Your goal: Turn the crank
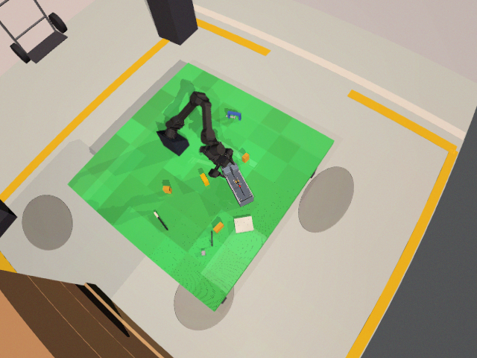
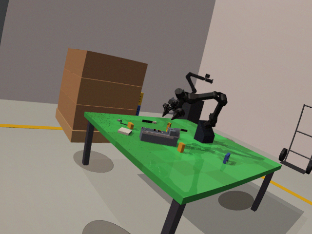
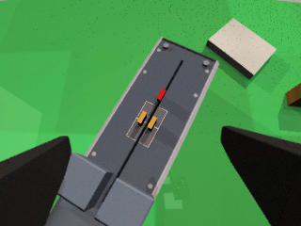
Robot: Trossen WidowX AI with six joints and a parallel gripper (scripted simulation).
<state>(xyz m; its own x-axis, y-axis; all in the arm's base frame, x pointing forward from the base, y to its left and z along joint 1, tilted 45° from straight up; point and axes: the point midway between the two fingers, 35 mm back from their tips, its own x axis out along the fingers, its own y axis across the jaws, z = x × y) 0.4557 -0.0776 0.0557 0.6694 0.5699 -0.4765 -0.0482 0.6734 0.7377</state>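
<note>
The dark handle lies 130 mm behind my gripper tip, 80 mm to the left of it and 60 mm below it. The rest, counted from my gripper tip: grey piece: 100 mm ahead, 450 mm to the right, 170 mm below; red pointer: 70 mm ahead, 20 mm to the right, 100 mm below; white pad: 200 mm ahead, 180 mm to the right, 170 mm below.
</note>
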